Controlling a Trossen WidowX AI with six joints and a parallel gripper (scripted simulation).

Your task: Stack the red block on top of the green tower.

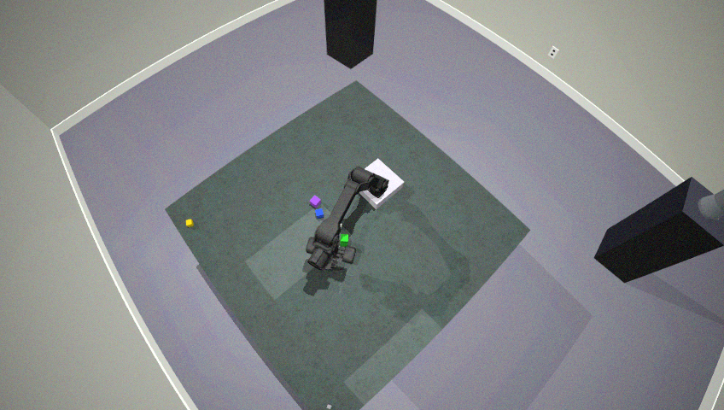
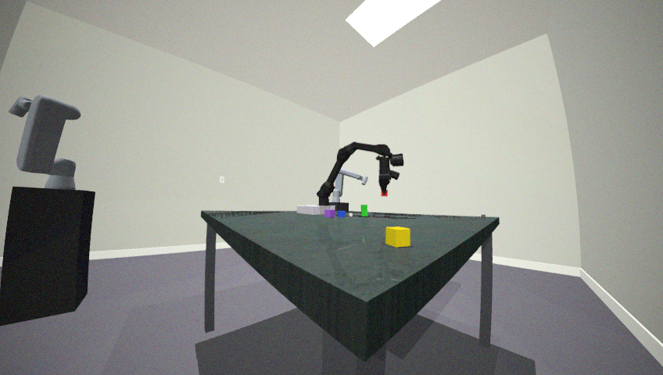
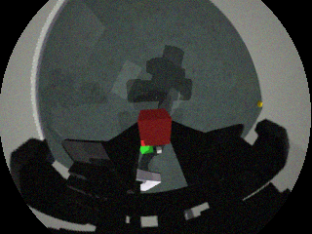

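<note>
The tiny white cube lies 150 mm behind my gripper tip, 110 mm below it and 100 mm to the right of it. Round my gripper tip: red block: 10 mm above; then blue block: 210 mm to the right, 130 mm behind, 110 mm below; then purple block: 270 mm to the right, 160 mm behind, 100 mm below.
</note>
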